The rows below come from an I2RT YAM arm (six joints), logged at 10 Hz.
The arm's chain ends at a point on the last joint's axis. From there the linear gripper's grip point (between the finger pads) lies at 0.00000 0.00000 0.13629 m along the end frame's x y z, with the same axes.
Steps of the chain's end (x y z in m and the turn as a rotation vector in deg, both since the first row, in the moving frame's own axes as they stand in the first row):
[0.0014, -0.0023, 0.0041, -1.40, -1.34, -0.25]
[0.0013, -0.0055, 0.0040, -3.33, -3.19, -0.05]
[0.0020, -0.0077, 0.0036, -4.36, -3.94, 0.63]
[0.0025, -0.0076, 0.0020, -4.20, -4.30, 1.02]
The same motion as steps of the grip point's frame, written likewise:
[-0.0018, 0.0010, 0.0040, -1.40, -1.34, -0.25]
[-0.0063, 0.0024, 0.0036, -3.33, -3.19, -0.05]
[-0.0074, 0.0026, 0.0029, -4.36, -3.94, 0.63]
[-0.0078, 0.0023, 0.0013, -4.20, -4.30, 1.02]

